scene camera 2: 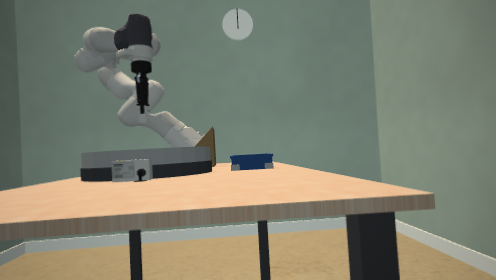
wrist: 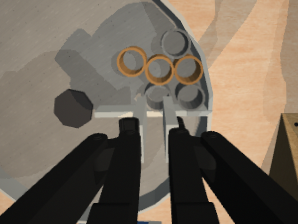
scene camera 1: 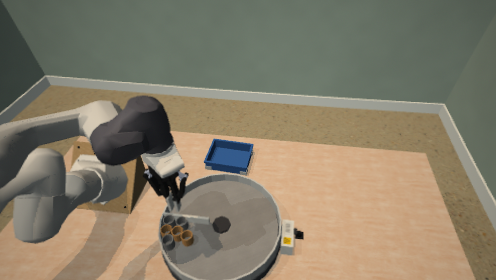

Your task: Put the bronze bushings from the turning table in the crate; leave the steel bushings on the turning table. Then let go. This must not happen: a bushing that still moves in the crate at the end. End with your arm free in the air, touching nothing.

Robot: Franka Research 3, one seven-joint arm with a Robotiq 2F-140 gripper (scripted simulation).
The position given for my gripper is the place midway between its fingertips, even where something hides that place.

I see my gripper (wrist: 154,110), a grey turning table (wrist: 66,67) and a blue crate (scene camera 1: 237,155).
